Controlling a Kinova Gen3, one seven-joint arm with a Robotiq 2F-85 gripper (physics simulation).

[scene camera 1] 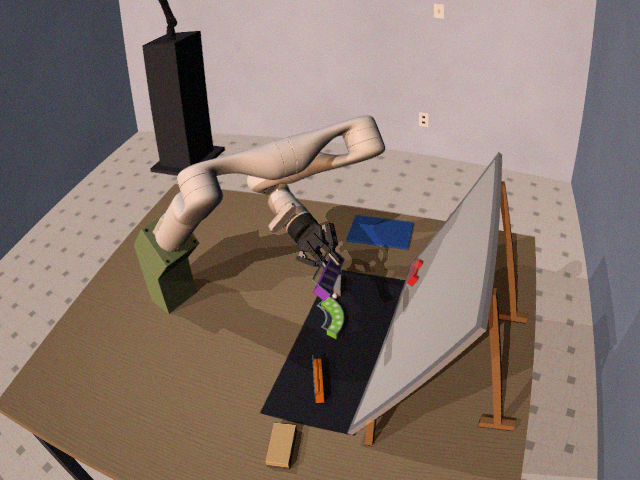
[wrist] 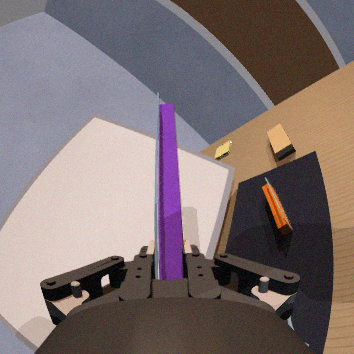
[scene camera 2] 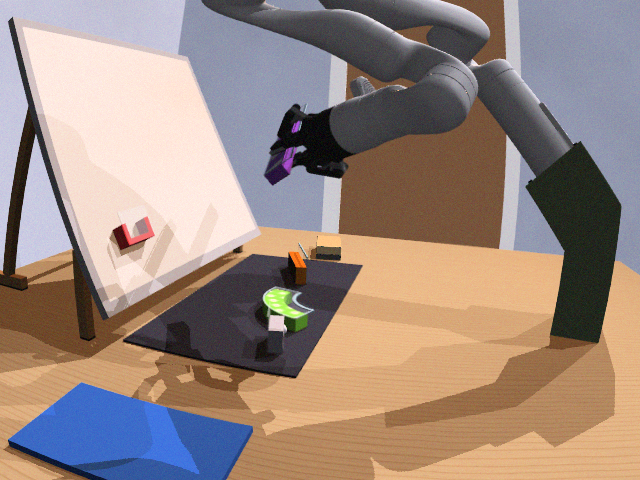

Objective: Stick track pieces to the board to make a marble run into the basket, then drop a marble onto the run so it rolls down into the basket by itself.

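Where they show: gripper, between the fingertips: (scene camera 1: 336, 269) (wrist: 168, 249) (scene camera 2: 278, 157); arm's base, origin of its link: (scene camera 1: 170, 236) (scene camera 2: 556, 163).
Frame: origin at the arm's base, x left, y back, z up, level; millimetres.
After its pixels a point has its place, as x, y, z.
Note:
My gripper (scene camera 1: 331, 258) @(66, -460, -37) (scene camera 2: 287, 143) @(66, -460, -37) (wrist: 168, 249) @(66, -460, -37) is shut on the long purple track piece (scene camera 1: 322, 292) @(-95, -492, 37) (scene camera 2: 279, 166) @(137, -431, -46) (wrist: 169, 200) @(32, -446, -9) and holds it tilted in the air, apart from the white board (scene camera 1: 454, 268) @(44, -753, 61) (scene camera 2: 129, 129) @(130, -723, 12) (wrist: 100, 200) @(-9, -732, 15). A small red basket (scene camera 1: 413, 281) (scene camera 2: 124, 237) @(280, -613, -143) is on the board's lower part. A green curved track piece (scene camera 1: 336, 316) @(109, -437, -250) (scene camera 2: 297, 321) @(176, -381, -257) and an orange track piece (scene camera 1: 318, 381) @(-136, -485, -241) (scene camera 2: 297, 268) @(-62, -459, -243) (wrist: 276, 209) @(-104, -469, -241) lie on the black mat (scene camera 1: 356, 351) @(19, -530, -273) (scene camera 2: 217, 304) @(121, -535, -272) (wrist: 305, 200) @(-132, -415, -272). A whitish marble (scene camera 1: 334, 296) @(193, -398, -260) shows by a small grey block (scene camera 2: 276, 335) @(265, -380, -247).
The board leans on wooden legs (scene camera 1: 494, 356) @(-146, -896, 10). A tan block (scene camera 1: 281, 444) @(-355, -481, -245) (scene camera 2: 328, 242) @(-334, -474, -245) (wrist: 280, 140) @(-327, -467, -245) lies beyond the mat's far end. A blue flat panel (scene camera 1: 385, 232) @(549, -445, -267) (scene camera 2: 103, 428) @(557, -456, -267) lies at the other end. A small yellow pad (wrist: 223, 149) @(-460, -741, -265) lies near the board's corner.

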